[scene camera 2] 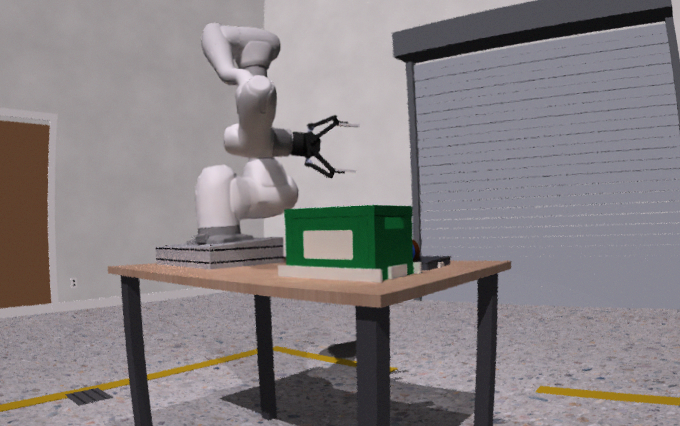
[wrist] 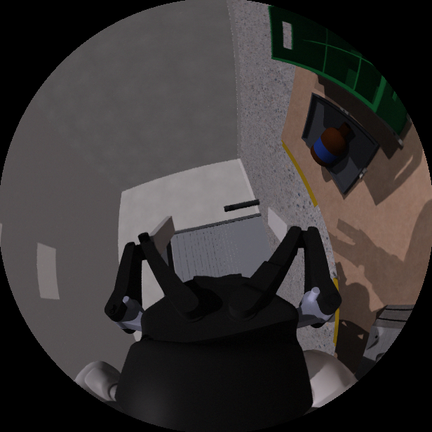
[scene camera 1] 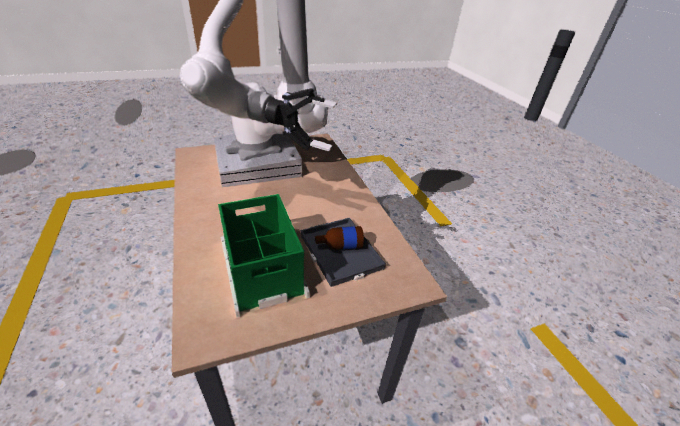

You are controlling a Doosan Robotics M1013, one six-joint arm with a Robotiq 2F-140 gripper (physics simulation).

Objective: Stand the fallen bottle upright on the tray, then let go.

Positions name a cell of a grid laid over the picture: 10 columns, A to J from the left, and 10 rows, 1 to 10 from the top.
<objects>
gripper: scene camera 2 F4; wrist F6; scene camera 1 E4
</objects>
